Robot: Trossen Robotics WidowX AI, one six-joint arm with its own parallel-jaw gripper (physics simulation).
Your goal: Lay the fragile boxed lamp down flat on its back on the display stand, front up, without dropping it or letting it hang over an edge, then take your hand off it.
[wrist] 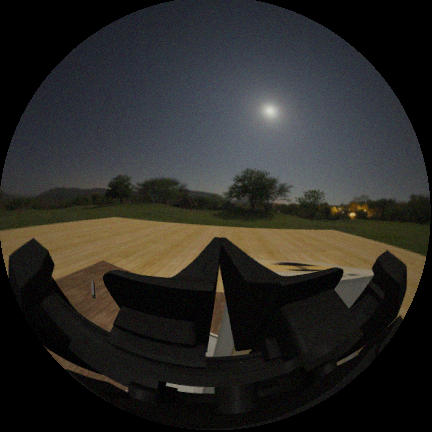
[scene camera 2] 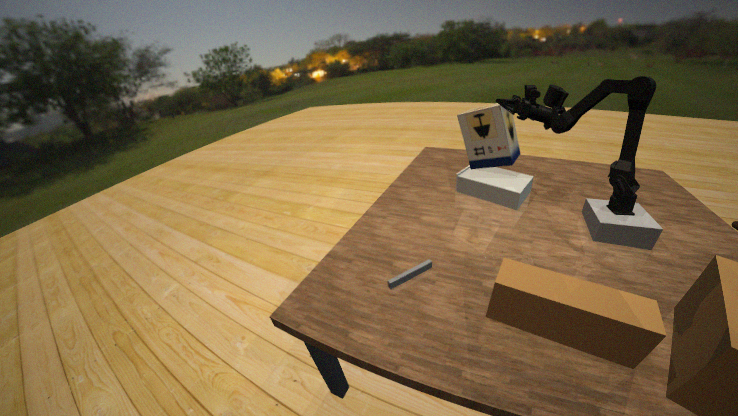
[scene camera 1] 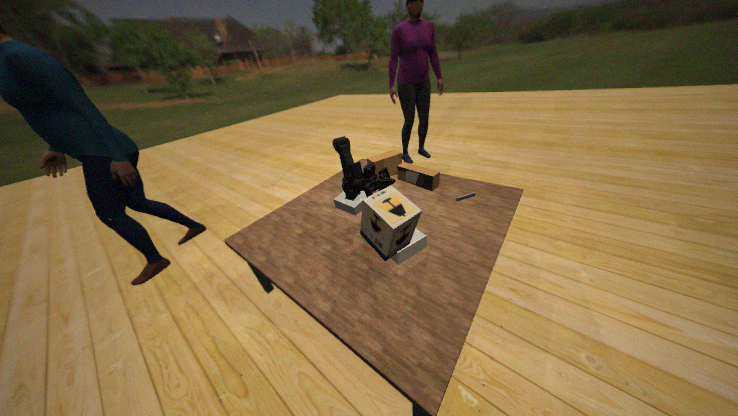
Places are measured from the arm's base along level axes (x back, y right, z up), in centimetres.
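Pixels of known places: gripper, fingertip midpoint: [wrist: 218, 242] [scene camera 2: 495, 100] [scene camera 1: 395, 180]; arm's base, link origin: [scene camera 2: 620, 210] [scene camera 1: 351, 196].
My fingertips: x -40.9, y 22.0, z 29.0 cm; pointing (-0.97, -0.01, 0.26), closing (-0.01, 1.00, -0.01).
Observation:
For each thing: its middle in the pictures, then the offset to it from my fingertips. Level surfaces: height alone.
- grey bar, body centre: [scene camera 2: 410, 273] [scene camera 1: 465, 196] dy -51.9, dx -23.2, dz -34.5 cm
- brown table, surface height: dz -35.5 cm
- long cardboard box, body centre: [scene camera 2: 565, 310] [scene camera 1: 417, 175] dy -62.5, dx +10.8, dz -30.1 cm
The boxed lamp [scene camera 1: 390, 222] [scene camera 2: 488, 136] [wrist: 352, 287] is a white box with a blue bottom band and lamp pictures on yellow panels. It is tilted, its top leaning away from the arm's base. Its lower end is at the white display stand [scene camera 1: 413, 250] [scene camera 2: 488, 192], with the arm-side part of its bottom raised. In scene camera 1 it hides part of the stand; how far its bottom overhangs cannot be told. My gripper [scene camera 2: 502, 103] [wrist: 218, 242] is shut and empty, its fingertips at the box's upper arm-side edge; the exact contact is too small to tell.
A grey bar [scene camera 1: 465, 196] [scene camera 2: 409, 273] lies on the brown table [scene camera 1: 330, 284] [scene camera 2: 361, 310]. A long cardboard box [scene camera 1: 428, 180] [scene camera 2: 573, 310] and a taller one [scene camera 1: 387, 161] [scene camera 2: 695, 335] stand near the arm's grey base block [scene camera 1: 348, 205] [scene camera 2: 625, 235]. Two people stand beyond the table.

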